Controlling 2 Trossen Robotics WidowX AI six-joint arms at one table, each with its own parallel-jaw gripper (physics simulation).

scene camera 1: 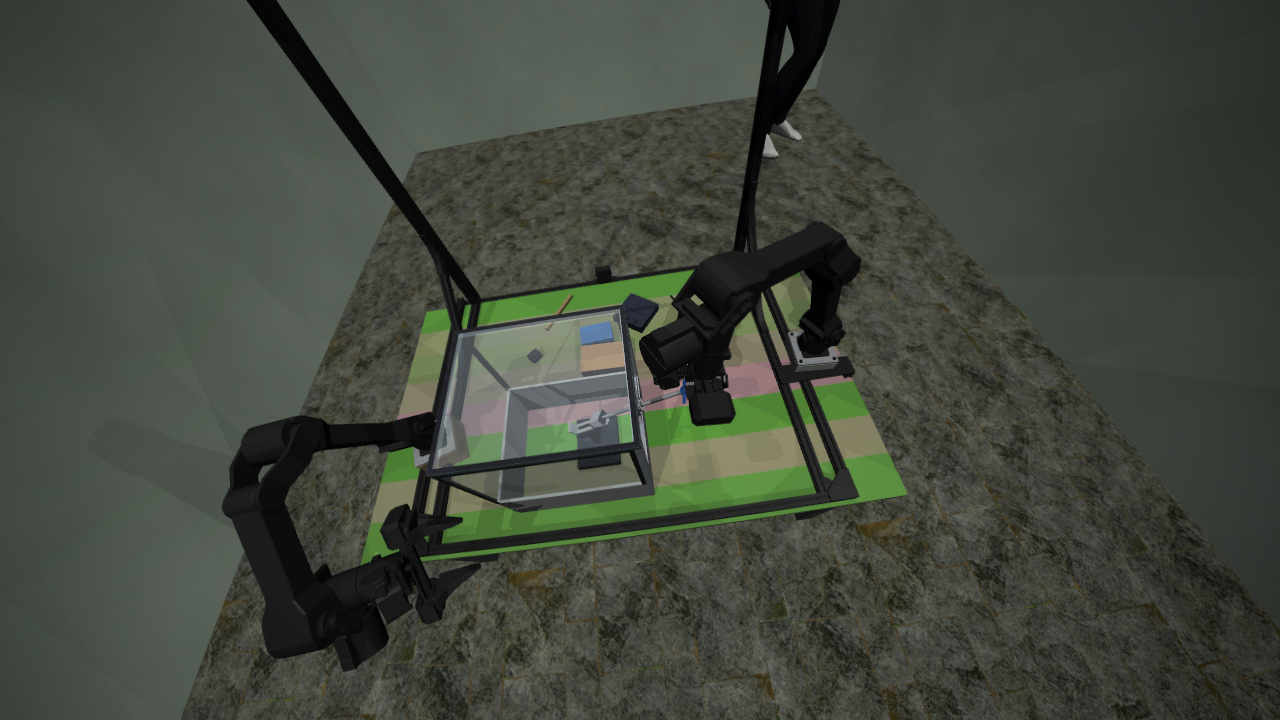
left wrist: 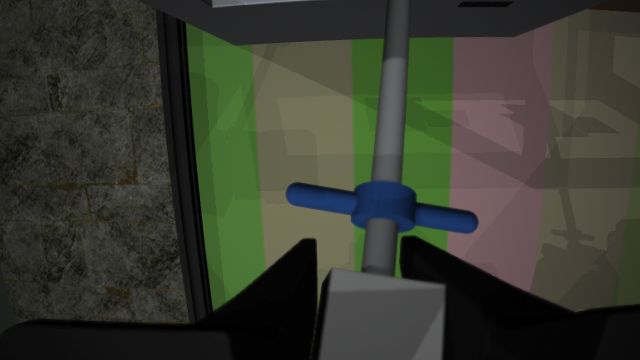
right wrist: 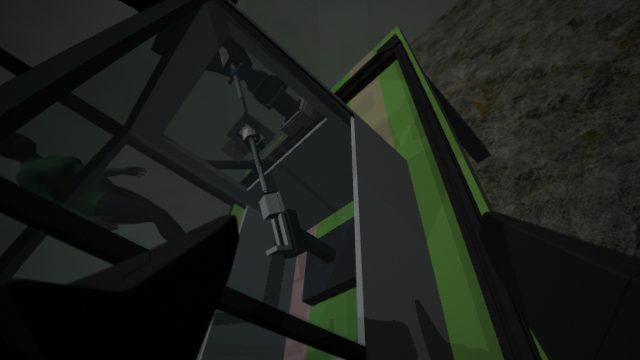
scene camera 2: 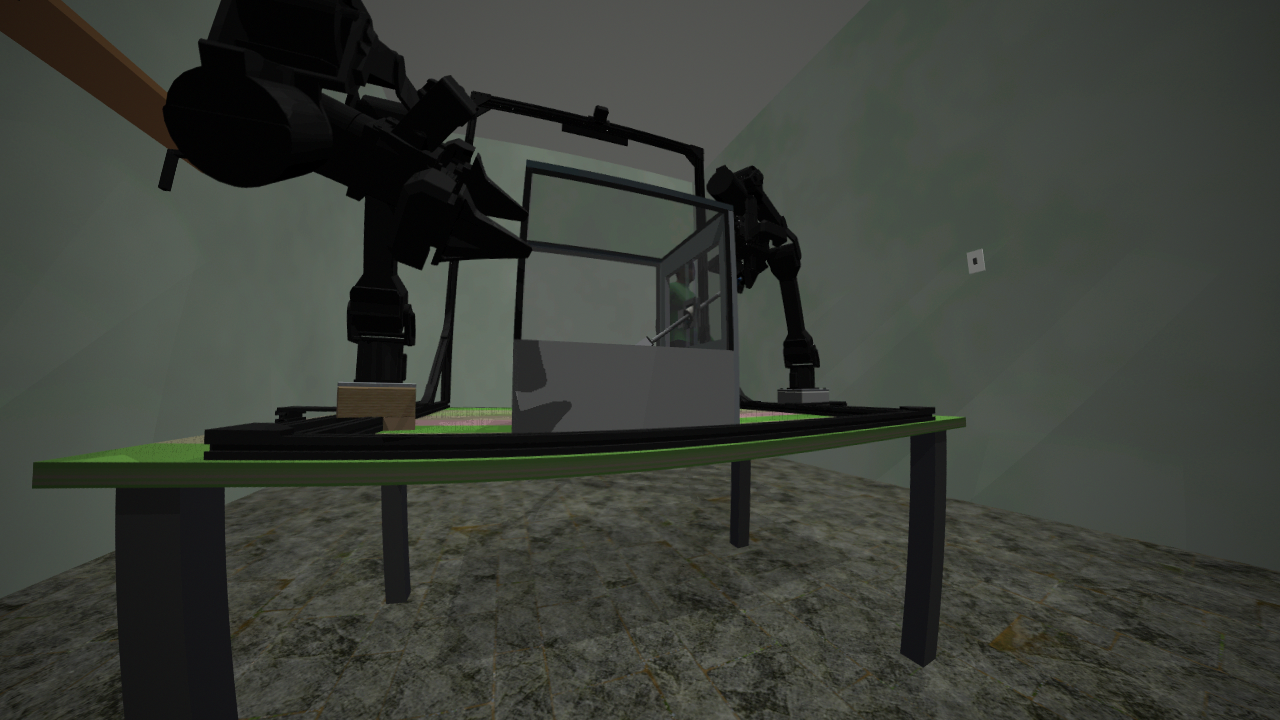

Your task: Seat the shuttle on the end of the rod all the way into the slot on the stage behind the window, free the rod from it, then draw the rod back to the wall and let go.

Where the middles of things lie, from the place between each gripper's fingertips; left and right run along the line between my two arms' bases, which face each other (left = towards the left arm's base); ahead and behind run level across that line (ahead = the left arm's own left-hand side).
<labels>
I see the thin rod (left wrist: 373, 307) 20 mm behind my left hand, 70 mm to the right of it and 30 mm below it. Round my left hand: glass box (scene camera 1: 543, 413) (50 mm behind, 250 mm to the right, 80 mm below).
My right gripper is now 19 cm past the glass box, 17 cm to the right of it and 4 cm above it. The rest, counted from my right hand: thin rod: 16 cm behind, 35 cm to the left, 1 cm above.
</labels>
